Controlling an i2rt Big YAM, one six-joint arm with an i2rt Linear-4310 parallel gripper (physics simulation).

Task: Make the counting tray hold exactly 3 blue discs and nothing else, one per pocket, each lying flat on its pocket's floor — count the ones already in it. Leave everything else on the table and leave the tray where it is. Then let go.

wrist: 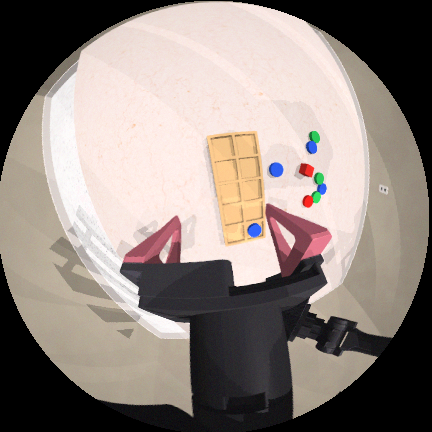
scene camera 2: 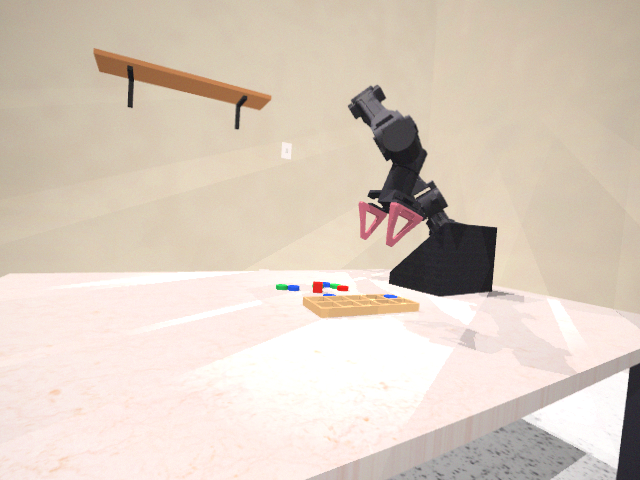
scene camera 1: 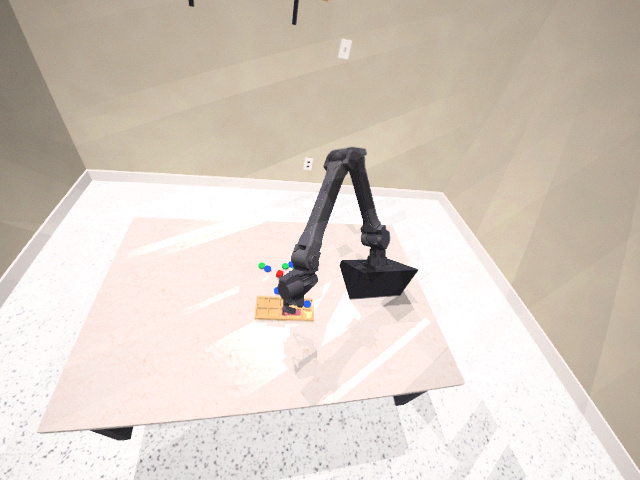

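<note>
The wooden counting tray [scene camera 1: 268,318] [scene camera 2: 361,311] [wrist: 222,146] has two rows of pockets. One blue disc [scene camera 1: 307,304] [scene camera 2: 390,296] [wrist: 254,230] is at its corner pocket nearest the arm base; it shows at about rim height in scene camera 2, and I cannot tell whether it lies flat on the floor. The other pockets look empty in the wrist view. A loose blue disc [scene camera 1: 277,290] [scene camera 2: 329,295] [wrist: 276,169] lies beside the tray. Two more blue discs [wrist: 312,147] [wrist: 322,189] lie farther off. My gripper [scene camera 1: 291,312] [scene camera 2: 377,241] [wrist: 222,213] is open and empty, high above the table.
A red cube [scene camera 1: 279,273] [scene camera 2: 317,287] [wrist: 306,170] lies beyond the nearest loose blue disc. A green disc [wrist: 314,136] lies against one far blue disc. Two green discs [wrist: 319,178] [wrist: 316,197] and a red disc [scene camera 2: 342,288] [wrist: 308,201] lie close around the other.
</note>
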